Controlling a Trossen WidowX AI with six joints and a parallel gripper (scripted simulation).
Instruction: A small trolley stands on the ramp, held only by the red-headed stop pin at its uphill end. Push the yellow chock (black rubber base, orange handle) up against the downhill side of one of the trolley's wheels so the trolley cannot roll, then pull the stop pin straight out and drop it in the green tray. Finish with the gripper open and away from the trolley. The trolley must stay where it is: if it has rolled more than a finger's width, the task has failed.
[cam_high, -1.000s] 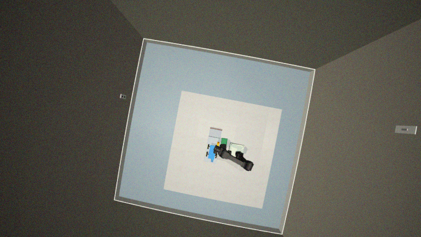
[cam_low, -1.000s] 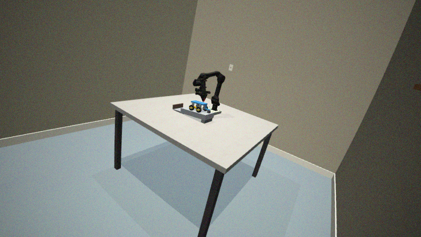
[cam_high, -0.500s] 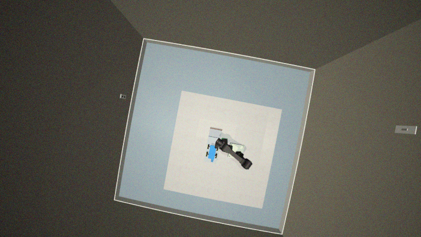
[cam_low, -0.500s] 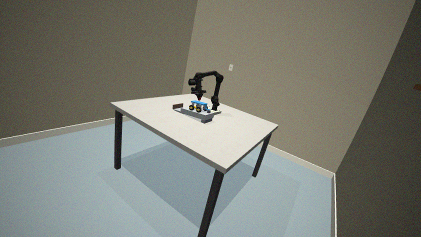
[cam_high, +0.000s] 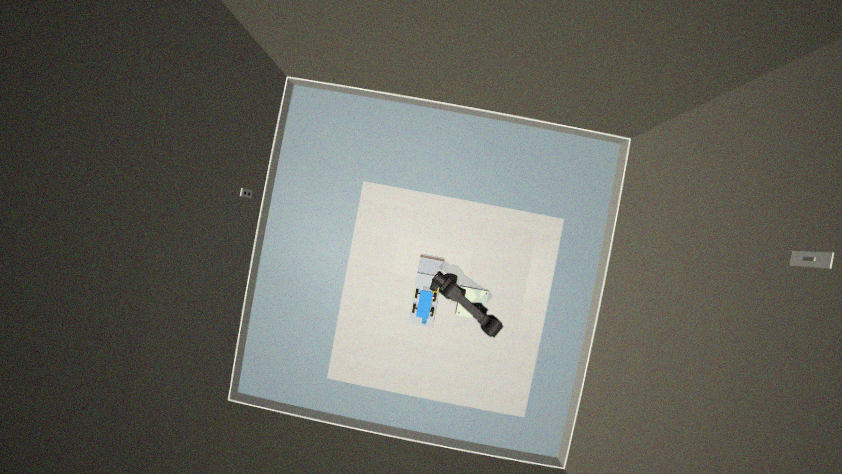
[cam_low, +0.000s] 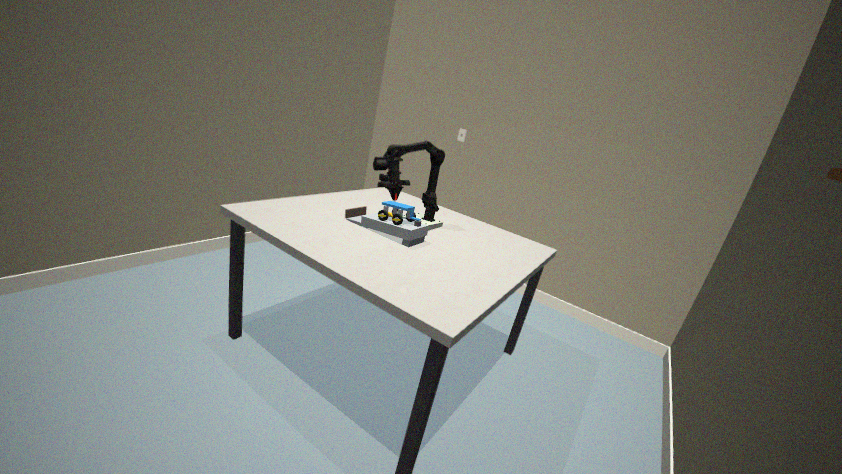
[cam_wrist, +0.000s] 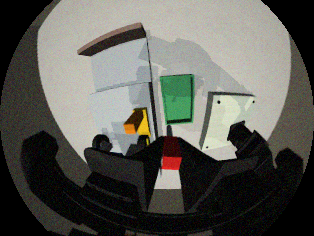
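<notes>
Now: gripper tip right at the red-headed stop pin. Also, from my gripper tip: blue trolley (12 cm ahead, 9 cm to the left, 2 cm below); then green tray (14 cm below, 3 cm behind); then yellow chock (5 cm below, 5 cm ahead, 1 cm to the left).
</notes>
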